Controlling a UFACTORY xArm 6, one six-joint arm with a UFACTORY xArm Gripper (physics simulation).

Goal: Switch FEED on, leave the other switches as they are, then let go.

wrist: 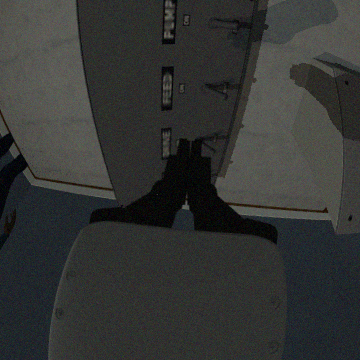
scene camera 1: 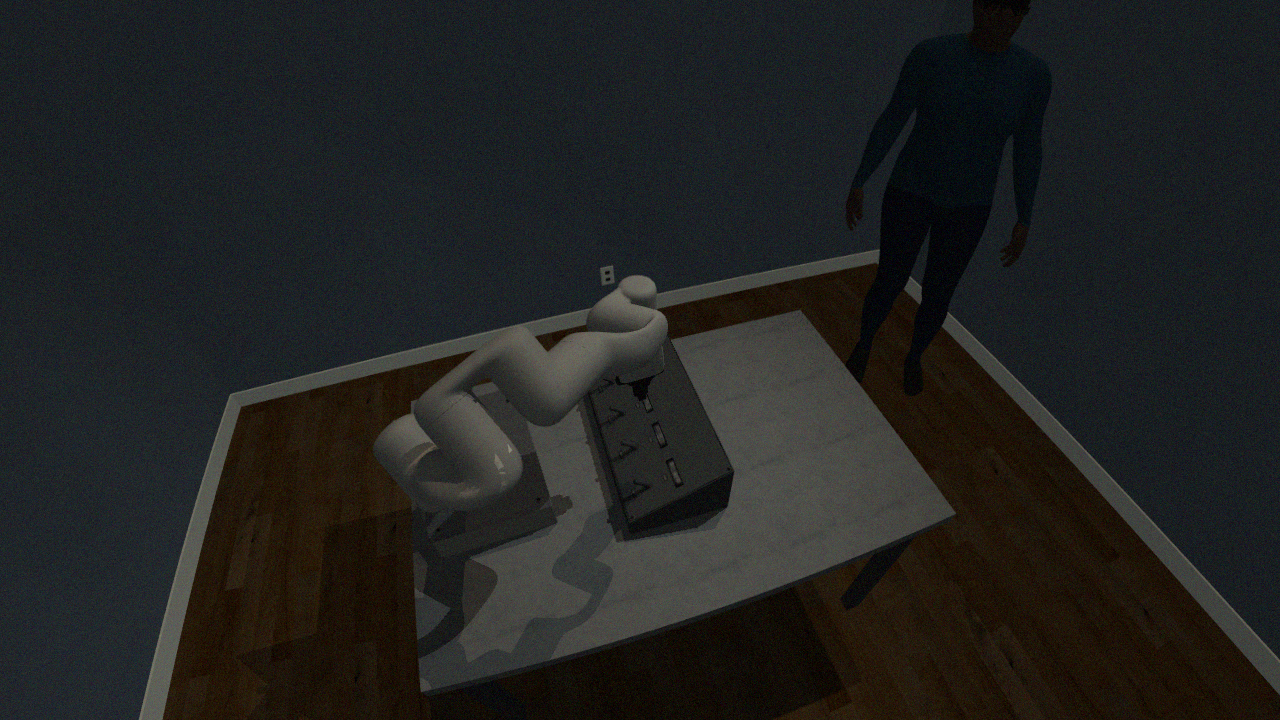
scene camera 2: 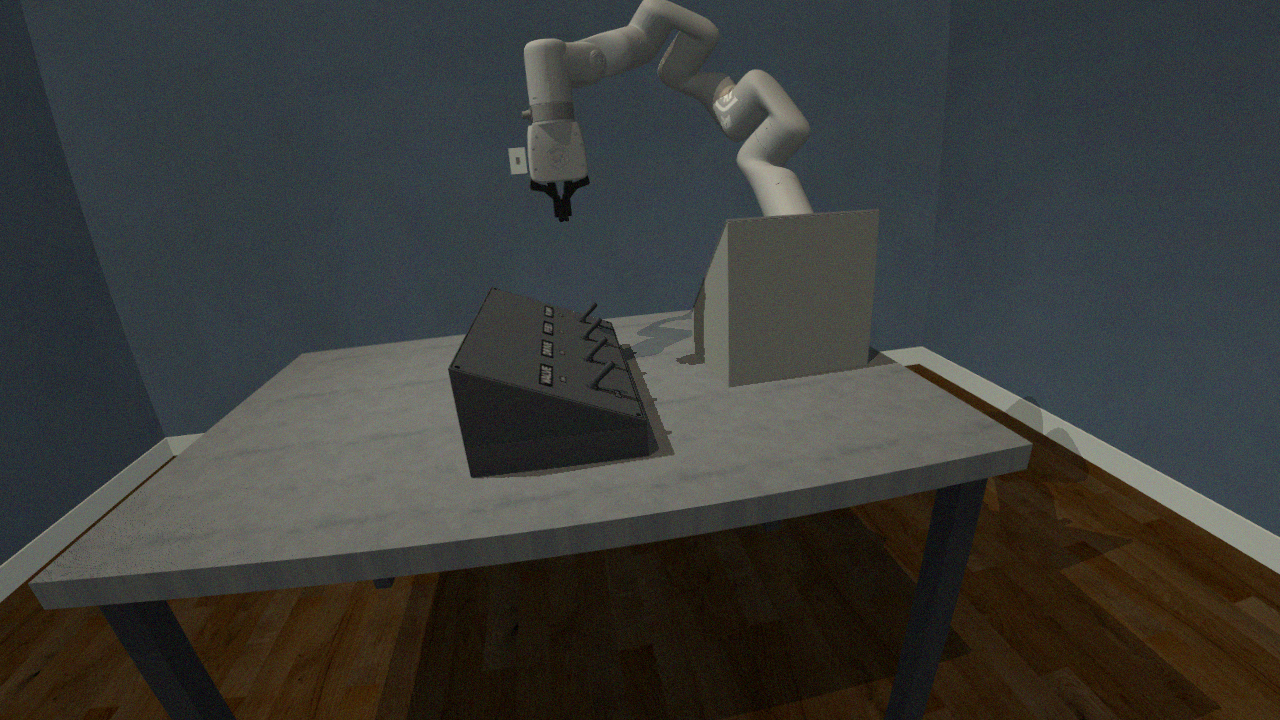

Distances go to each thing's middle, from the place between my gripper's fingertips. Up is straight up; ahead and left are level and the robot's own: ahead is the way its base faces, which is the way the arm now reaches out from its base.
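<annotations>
The dark sloped switch panel point(scene camera 2: 521, 379) is 6 cm ahead of my hand and 8 cm to the left of it, and it sits 23 cm below my hand as well.
</annotations>
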